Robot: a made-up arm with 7 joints.
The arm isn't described. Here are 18 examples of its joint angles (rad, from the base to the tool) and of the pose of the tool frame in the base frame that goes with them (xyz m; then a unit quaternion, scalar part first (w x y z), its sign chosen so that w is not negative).
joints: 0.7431 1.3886 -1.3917 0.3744 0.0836 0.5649 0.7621
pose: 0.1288 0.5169 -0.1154 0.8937 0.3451 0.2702 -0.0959
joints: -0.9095 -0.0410 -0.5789 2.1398 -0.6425 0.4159 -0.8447
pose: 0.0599 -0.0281 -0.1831 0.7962 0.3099 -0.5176 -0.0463
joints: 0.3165 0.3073 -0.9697 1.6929 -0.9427 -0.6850 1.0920
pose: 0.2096 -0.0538 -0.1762 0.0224 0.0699 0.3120 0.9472
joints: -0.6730 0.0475 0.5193 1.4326 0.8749 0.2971 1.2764
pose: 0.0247 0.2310 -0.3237 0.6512 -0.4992 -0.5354 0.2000
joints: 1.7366 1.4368 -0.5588 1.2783 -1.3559 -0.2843 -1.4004
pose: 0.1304 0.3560 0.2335 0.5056 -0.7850 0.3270 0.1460
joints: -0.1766 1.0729 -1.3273 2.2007 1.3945 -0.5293 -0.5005
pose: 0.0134 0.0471 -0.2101 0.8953 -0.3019 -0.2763 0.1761
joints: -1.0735 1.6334 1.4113 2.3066 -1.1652 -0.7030 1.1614
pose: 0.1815 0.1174 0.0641 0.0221 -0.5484 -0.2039 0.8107
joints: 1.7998 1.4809 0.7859 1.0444 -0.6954 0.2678 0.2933
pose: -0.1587 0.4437 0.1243 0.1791 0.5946 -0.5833 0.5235
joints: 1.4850 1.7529 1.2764 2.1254 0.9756 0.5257 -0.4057
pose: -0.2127 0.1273 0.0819 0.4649 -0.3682 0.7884 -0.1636
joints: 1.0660 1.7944 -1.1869 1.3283 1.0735 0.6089 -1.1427
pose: 0.1902 0.4081 0.0017 0.5439 0.7679 -0.2596 0.2168
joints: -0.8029 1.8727 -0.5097 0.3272 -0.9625 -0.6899 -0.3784
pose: 0.1191 0.5368 0.0147 0.3539 0.1643 0.3035 -0.8693
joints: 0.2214 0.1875 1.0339 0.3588 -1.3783 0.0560 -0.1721
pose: 0.1388 0.2532 -0.4064 0.9150 0.3582 -0.1371 -0.1253
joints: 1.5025 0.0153 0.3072 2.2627 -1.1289 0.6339 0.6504
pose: 0.0564 0.1537 0.1853 0.2013 0.3983 -0.8790 0.1680
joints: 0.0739 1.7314 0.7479 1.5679 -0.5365 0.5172 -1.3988
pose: 0.1728 0.2719 0.2194 0.3992 -0.8227 0.3768 -0.1477
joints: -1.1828 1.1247 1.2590 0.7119 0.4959 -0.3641 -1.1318
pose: -0.0081 0.5260 -0.0590 0.2314 0.8728 -0.3554 0.2414
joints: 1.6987 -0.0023 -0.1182 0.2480 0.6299 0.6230 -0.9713
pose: 0.4461 0.0847 0.1206 0.7933 0.1373 -0.4952 0.3266
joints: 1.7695 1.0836 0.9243 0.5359 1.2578 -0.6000 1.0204
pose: 0.0908 0.5219 0.0990 0.4879 -0.0779 0.8404 -0.2228
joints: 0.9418 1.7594 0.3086 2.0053 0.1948 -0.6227 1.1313
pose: 0.0592 0.1785 0.2317 0.0727 0.5651 -0.2976 -0.7660
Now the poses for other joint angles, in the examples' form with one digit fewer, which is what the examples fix.
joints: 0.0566 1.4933 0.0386 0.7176 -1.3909 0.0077 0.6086
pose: 0.170 0.495 -0.015 0.572 0.538 0.361 -0.503
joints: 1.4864 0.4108 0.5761 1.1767 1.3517 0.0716 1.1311
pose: 0.246 0.334 0.179 0.281 0.383 0.865 0.164
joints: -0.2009 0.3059 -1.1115 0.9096 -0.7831 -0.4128 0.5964
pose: 0.007 0.030 -0.414 0.404 -0.364 -0.134 -0.829
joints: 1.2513 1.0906 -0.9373 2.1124 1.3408 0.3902 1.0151
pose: 0.224 0.079 0.063 0.417 -0.476 -0.402 -0.662
